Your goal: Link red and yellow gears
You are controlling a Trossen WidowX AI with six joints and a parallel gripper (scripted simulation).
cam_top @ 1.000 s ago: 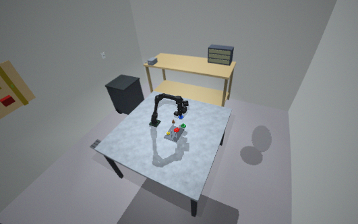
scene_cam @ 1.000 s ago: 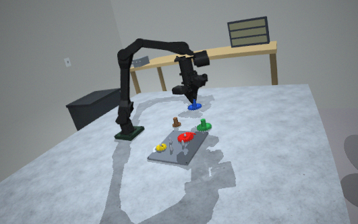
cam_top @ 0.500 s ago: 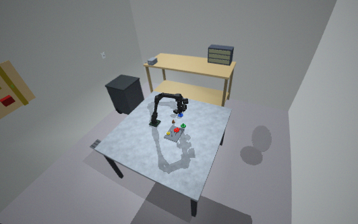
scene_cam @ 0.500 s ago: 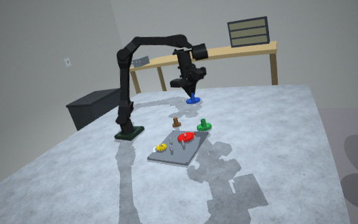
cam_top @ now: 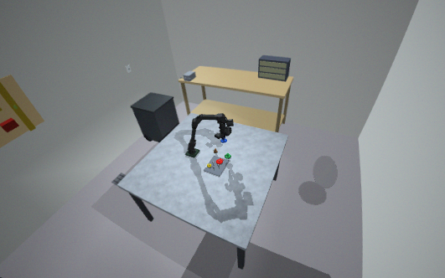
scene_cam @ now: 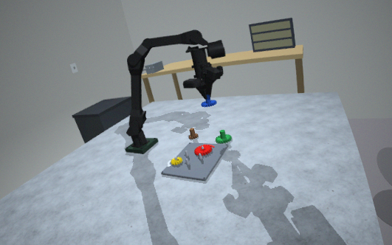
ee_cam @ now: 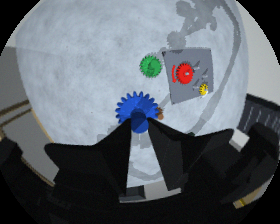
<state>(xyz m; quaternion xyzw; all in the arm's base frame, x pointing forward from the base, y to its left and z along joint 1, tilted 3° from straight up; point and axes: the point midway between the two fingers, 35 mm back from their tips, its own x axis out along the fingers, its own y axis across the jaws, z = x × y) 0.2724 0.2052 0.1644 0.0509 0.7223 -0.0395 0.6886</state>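
Now: the small yellow gear 26 cm to the right of my gripper tip and 14 cm below it. The rest, counted from my gripper tip: blue gear (1 cm below); then small brown gear (7 cm behind, 7 cm to the right, 14 cm below); then green gear (8 cm ahead, 6 cm to the right, 14 cm below).
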